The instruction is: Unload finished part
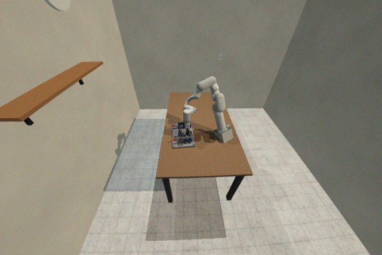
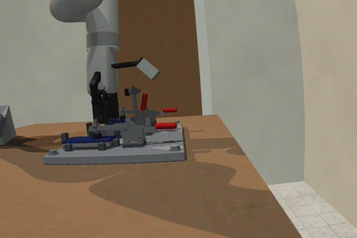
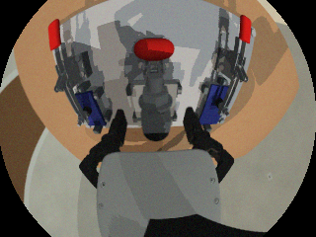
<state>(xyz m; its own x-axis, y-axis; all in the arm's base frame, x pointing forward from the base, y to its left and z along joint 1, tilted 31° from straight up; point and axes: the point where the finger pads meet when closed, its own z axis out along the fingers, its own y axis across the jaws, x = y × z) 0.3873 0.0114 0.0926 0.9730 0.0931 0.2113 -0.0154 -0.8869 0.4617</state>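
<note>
The grey finished part lies 3 cm below my hand and 1 cm behind it. Also, from my hand: blue blank 11 cm to the right, 3 cm below, 1 cm behind; then grey fixture plate 5 cm below, 5 cm ahead.
</note>
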